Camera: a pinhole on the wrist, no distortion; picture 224 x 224 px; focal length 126.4 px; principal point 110.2 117.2 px. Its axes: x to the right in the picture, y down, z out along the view. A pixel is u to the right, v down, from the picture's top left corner.
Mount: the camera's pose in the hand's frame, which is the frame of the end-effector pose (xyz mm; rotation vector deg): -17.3 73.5 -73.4 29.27 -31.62 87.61
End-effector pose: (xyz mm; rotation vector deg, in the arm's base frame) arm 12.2 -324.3 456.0 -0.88 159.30 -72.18
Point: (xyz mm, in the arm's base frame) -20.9 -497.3 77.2
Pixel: outside the picture
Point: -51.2 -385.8 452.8
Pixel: 96 50
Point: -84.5 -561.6 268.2
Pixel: 167 62
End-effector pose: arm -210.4 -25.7 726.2 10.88 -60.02 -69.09
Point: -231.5 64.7 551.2
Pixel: outside the picture
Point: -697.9 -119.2 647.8
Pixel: 76 103
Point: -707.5 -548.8 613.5
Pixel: 12 28
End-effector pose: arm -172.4 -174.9 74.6 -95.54 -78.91 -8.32
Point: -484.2 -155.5 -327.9
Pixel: 175 212
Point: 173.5 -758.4 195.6
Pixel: behind the camera
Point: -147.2 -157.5 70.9
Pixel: 122 64
